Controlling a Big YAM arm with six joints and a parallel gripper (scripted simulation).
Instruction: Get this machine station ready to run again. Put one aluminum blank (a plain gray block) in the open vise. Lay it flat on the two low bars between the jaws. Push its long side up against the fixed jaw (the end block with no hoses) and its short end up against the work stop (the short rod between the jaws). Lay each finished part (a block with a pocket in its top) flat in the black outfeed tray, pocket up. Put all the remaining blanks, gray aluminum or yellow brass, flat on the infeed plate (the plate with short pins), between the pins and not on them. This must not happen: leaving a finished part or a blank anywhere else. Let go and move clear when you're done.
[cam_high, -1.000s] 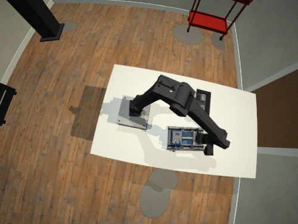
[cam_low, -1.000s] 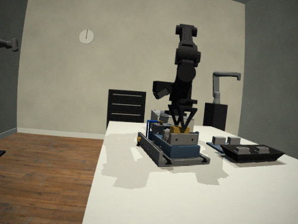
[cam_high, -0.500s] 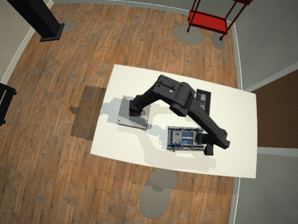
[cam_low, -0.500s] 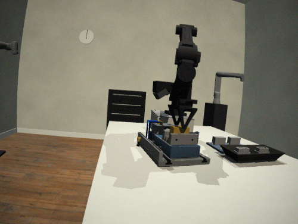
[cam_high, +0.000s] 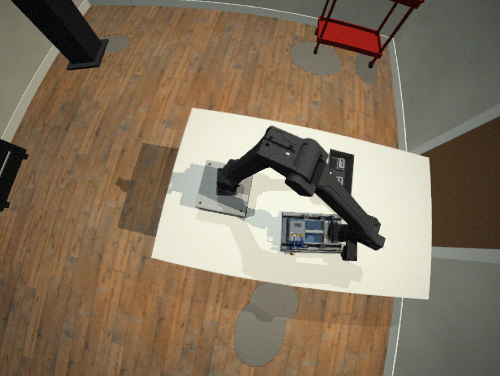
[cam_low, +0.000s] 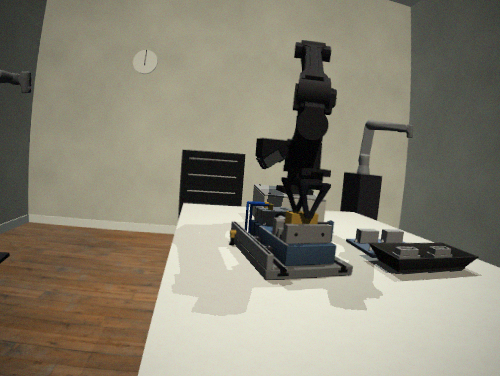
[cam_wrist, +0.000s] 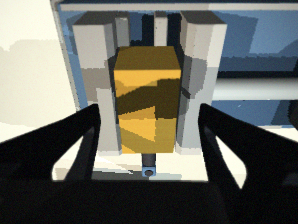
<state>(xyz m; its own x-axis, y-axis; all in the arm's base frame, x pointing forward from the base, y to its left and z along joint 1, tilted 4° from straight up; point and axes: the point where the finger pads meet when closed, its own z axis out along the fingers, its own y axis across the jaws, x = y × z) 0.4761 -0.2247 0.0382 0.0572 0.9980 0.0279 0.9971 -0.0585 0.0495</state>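
The yellow brass blank is 20 mm below my hand. Round my hand: light cylinder (90 mm behind, 10 mm to the left, 40 mm below); vise (70 mm behind, 10 mm to the left, 80 mm below); dark rod (50 mm to the left, 30 mm below).
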